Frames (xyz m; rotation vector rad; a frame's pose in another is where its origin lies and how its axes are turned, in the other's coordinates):
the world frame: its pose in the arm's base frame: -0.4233 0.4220 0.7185 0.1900 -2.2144 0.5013
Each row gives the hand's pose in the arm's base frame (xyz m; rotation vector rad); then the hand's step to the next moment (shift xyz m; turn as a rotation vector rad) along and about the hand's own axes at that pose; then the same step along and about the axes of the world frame.
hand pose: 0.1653 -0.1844 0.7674 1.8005 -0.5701 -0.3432
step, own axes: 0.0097 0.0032 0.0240 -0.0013 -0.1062 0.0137
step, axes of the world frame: -0.0007 -0.0207 0.0159 -0.0894 0.0384 0.0447
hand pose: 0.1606 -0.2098 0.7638 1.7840 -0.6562 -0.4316
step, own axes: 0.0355 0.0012 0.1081 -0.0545 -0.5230 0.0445
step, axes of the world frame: -0.0035 -0.0742 0.0862 -0.4194 0.2379 0.2143
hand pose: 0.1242 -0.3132 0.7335 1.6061 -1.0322 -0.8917
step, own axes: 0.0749 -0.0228 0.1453 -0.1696 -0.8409 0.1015
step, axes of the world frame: 0.0123 -0.0572 0.1543 -0.6370 0.4602 0.3588
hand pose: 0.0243 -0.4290 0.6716 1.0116 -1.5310 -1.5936
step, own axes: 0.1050 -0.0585 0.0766 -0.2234 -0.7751 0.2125
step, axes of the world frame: 0.0204 0.0033 0.1410 -0.5317 0.5489 0.3345
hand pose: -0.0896 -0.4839 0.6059 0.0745 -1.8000 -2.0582
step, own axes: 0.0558 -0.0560 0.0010 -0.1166 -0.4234 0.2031
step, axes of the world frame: 0.0101 0.0204 0.0757 -0.2558 0.3772 0.1624
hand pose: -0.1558 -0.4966 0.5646 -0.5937 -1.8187 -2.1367
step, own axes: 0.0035 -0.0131 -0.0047 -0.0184 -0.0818 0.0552
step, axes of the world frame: -0.0018 0.0040 0.0137 -0.0449 0.0867 0.0236
